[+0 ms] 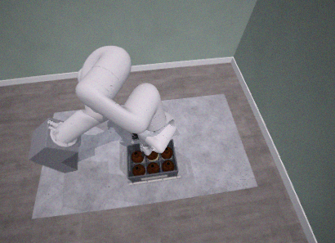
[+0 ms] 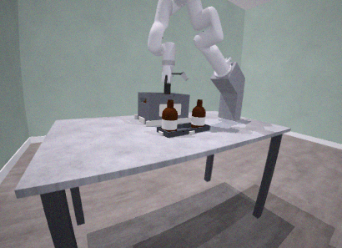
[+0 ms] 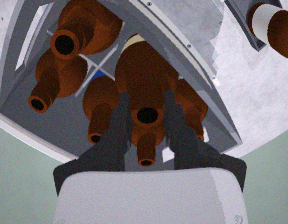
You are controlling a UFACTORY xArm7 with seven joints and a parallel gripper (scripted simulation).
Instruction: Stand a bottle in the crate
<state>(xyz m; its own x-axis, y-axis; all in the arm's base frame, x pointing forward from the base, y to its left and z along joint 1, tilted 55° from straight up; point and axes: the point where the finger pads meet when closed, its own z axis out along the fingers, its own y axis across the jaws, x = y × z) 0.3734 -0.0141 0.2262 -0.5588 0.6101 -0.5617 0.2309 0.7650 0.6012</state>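
Right now the glass bottle is 80 mm below my hand. Round my hand: grey crate: 100 mm below, 40 mm to the right, 10 mm ahead; then dark tray: 200 mm to the left, 170 mm below, 60 mm behind.
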